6 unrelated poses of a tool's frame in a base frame.
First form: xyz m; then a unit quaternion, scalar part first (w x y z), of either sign.
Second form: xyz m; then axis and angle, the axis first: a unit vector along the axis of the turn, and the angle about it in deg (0 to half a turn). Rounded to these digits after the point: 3 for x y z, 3 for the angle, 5 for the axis.
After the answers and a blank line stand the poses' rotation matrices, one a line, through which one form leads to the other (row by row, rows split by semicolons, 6 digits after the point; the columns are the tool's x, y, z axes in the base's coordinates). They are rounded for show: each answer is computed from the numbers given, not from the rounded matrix.
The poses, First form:
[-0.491 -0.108 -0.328 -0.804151 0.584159 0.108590 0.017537]
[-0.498 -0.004 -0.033 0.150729 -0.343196 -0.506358 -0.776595]
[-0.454 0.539 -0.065 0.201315 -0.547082 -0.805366 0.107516]
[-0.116 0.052 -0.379 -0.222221 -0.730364 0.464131 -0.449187]
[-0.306 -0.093 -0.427 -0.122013 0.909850 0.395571 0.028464]
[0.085 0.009 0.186 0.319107 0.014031 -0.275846 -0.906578]
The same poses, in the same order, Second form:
[-0.491 -0.108 -0.328 -0.98273 -0.18268 -0.02950 72.943]
[-0.498 -0.004 -0.033 -0.34716 -0.51221 -0.78557 162.662]
[-0.454 0.539 -0.065 -0.55852 -0.82220 0.10976 156.772]
[-0.116 0.052 -0.379 0.74909 -0.47603 0.46071 154.321]
[-0.306 -0.093 -0.427 -0.91670 -0.39855 -0.02868 165.983]
[0.085 0.009 0.186 0.01481 -0.29106 -0.95659 142.782]

0.975801 0.155072 -0.154157; 0.098663 0.316901 0.943313; 0.195134 -0.935695 0.293933
-0.718995 0.581670 0.380403; 0.113449 -0.441765 0.889929; 0.685694 0.683010 0.251637
-0.320347 0.837913 -0.441904; 0.924491 0.378284 0.047092; 0.206624 -0.393451 -0.895825
0.165627 -0.877606 0.449861; -0.478331 -0.470401 -0.741567; 0.862419 -0.092359 -0.497698
0.685427 0.726766 -0.044734; 0.712874 -0.657273 0.244546; 0.148325 -0.199508 -0.968605
-0.795948 0.570850 -0.201489; -0.586331 -0.644160 0.491197; 0.150608 0.509106 0.847424

